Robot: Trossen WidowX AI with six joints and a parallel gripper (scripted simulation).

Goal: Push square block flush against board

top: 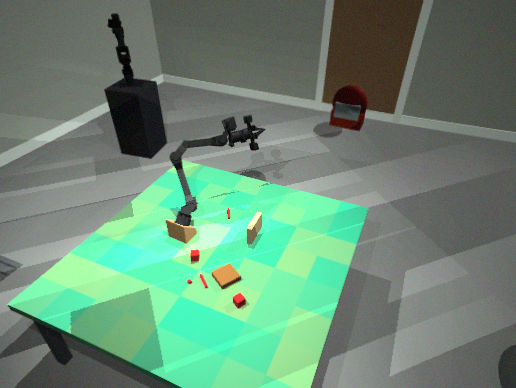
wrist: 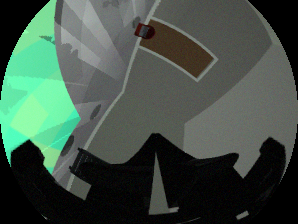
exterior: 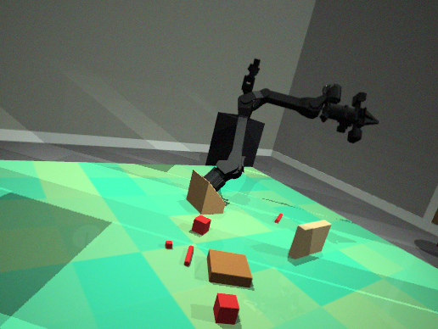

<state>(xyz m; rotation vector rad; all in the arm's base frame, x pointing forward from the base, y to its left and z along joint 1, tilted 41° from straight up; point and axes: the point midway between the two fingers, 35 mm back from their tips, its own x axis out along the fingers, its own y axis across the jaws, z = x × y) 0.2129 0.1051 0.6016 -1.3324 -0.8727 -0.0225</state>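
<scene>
Now: gripper tip 39 cm above the board, 37 cm to the left of it and 5 cm short of it. From my gripper tip the other things lie so: square block: 69 cm to the right, 42 cm below, 1 cm ahead; small red piece: 76 cm to the right, 43 cm below, 14 cm behind.
</scene>
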